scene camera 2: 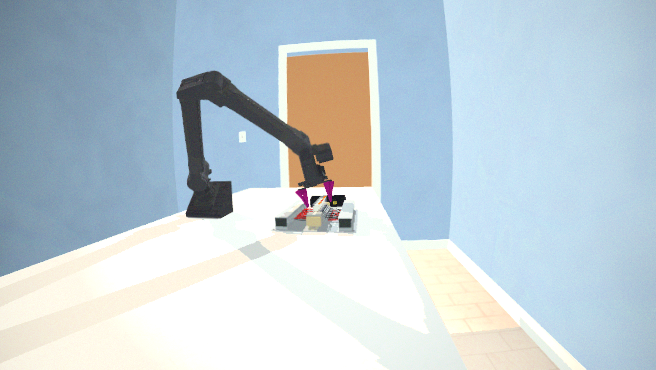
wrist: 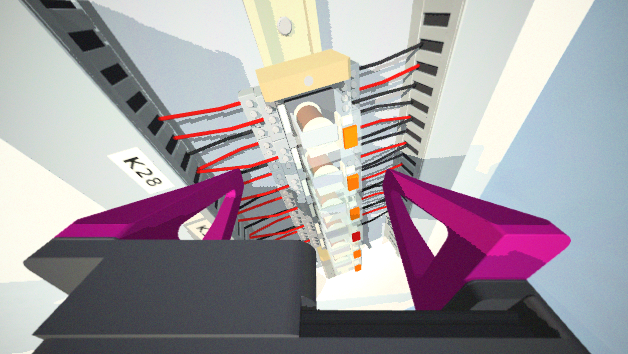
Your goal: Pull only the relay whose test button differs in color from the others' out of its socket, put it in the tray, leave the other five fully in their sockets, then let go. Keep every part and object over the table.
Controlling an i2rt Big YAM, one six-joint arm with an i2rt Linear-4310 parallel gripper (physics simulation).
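Frame: origin at the arm's base, x ahead, y left, z up, level; millimetres.
Seen in the pictures: gripper, fingertip midpoint: (wrist: 313, 177); arm's base, origin of the base link: (scene camera 2: 207, 196).
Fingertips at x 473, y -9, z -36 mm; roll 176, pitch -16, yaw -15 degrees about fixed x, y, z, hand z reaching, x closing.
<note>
Offsets run from my fingertips to a thing's top centre. "pt": to the spot under its first point. Level surfaces: height alone.
In the wrist view six clear relays stand in a row of sockets. The fourth from the top, the relay with a red test button {6 mm ahead, 49 mm right, 26 mm up} (wrist: 356, 236), sits in its socket in the lower part of the row. The other test buttons are orange, such as on the top relay {12 mm ahead, 38 mm left, 26 mm up} (wrist: 320, 135) and the second relay {10 mm ahead, 9 mm left, 26 mm up} (wrist: 327, 175). My gripper (scene camera 2: 319, 203) (wrist: 313, 177) is open and empty, its magenta fingertips apart on either side of the row; their exact height over the relays is unclear. A black object with a yellow mark {pt 83 mm ahead, 168 mm left, 20 mm down} (scene camera 2: 341, 201), probably the tray, lies behind the panel; the tray does not show in the wrist view.
A left wire duct {94 mm back, 41 mm right, 1 mm down} (scene camera 2: 289, 214) (wrist: 75, 125) and a right wire duct {106 mm ahead, 56 mm right, 1 mm down} (scene camera 2: 346, 214) (wrist: 450, 110) flank the row, with red and black wires running to the sockets. A tan end block (scene camera 2: 314, 220) (wrist: 305, 75) closes the row. The table {44 mm down} (scene camera 2: 200, 310) carries the panel.
</note>
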